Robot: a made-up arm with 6 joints.
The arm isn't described. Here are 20 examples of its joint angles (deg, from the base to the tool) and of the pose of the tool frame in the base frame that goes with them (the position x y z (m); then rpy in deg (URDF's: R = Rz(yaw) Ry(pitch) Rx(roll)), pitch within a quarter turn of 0, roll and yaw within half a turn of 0).
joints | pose
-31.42 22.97 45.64 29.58 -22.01 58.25 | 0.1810 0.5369 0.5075 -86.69 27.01 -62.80
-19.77 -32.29 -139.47 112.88 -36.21 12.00 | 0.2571 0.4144 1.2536 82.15 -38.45 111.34
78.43 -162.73 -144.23 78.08 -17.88 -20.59 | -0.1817 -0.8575 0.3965 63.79 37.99 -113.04
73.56 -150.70 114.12 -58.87 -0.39 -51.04 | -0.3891 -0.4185 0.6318 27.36 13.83 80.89
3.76 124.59 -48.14 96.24 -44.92 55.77 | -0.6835 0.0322 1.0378 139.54 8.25 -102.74
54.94 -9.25 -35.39 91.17 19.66 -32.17 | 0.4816 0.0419 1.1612 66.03 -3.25 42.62
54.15 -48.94 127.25 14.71 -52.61 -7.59 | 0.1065 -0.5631 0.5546 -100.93 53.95 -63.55
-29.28 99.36 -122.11 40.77 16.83 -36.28 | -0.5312 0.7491 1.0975 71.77 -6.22 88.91
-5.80 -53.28 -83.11 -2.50 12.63 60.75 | 0.5249 0.1765 1.1335 60.05 29.69 -19.32
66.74 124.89 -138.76 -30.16 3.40 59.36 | -0.2854 -0.7382 1.0711 27.03 -48.40 -170.92
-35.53 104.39 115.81 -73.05 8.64 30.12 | -0.1552 0.7093 0.6529 -124.06 40.03 166.78
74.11 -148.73 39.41 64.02 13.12 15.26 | -0.3475 -0.2143 0.4296 -157.45 -29.64 156.13
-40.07 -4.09 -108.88 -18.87 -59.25 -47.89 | 0.3461 0.9198 0.8843 94.34 -22.02 -47.00
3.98 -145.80 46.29 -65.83 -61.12 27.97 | -0.3821 -0.2391 0.6764 -63.92 29.60 -116.10
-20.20 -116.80 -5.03 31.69 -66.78 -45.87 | 0.0823 -0.3177 0.6823 21.21 -6.86 -124.98
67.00 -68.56 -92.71 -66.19 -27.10 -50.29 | 0.4957 -0.5996 0.5212 7.63 -19.43 -143.74
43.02 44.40 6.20 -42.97 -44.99 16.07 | 0.0642 0.3047 1.2610 25.02 -53.48 44.13
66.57 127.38 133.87 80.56 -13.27 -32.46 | -0.0183 -0.4687 1.1748 20.19 -63.36 -61.46
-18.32 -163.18 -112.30 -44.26 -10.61 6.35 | -0.3409 -0.1546 1.2880 87.55 -9.35 154.82
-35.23 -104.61 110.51 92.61 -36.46 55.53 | -0.2859 0.0969 0.9206 -29.06 38.11 128.63
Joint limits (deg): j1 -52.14..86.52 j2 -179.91..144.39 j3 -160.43..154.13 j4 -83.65..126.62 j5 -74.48..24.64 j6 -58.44..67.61
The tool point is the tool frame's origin. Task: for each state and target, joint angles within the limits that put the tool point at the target. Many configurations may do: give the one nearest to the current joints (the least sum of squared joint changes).
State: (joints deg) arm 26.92 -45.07 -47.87 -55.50 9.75 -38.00
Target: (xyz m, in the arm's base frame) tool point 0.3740 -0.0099 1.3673
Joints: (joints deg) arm 40.18 3.75 -68.69 -53.86 16.79 -40.18
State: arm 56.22 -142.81 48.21 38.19 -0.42 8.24
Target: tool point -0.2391 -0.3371 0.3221
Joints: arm 54.89 -144.64 4.26 29.54 11.14 4.63
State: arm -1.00 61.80 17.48 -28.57 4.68 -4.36
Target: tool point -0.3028 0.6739 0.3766
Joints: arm -40.21 83.02 36.88 -28.09 12.97 7.70
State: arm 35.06 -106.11 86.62 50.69 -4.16 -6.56
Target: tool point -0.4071 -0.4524 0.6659
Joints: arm 69.70 -140.00 103.17 34.67 -4.98 -28.29
